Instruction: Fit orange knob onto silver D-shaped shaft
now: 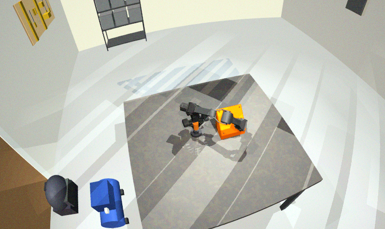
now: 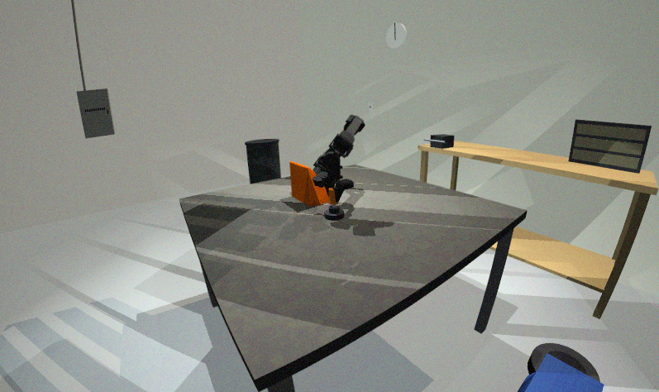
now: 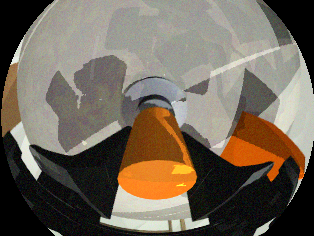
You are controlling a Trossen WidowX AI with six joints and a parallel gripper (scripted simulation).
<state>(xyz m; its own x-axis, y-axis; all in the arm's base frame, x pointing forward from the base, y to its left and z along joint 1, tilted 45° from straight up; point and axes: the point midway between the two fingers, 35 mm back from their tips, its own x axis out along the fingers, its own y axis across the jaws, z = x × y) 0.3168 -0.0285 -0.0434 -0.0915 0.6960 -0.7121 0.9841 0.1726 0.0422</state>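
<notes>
Now: gripper tip 3 cm below the orange knob. From my gripper tip the other things lie so: round pedestal 4 cm below.
</notes>
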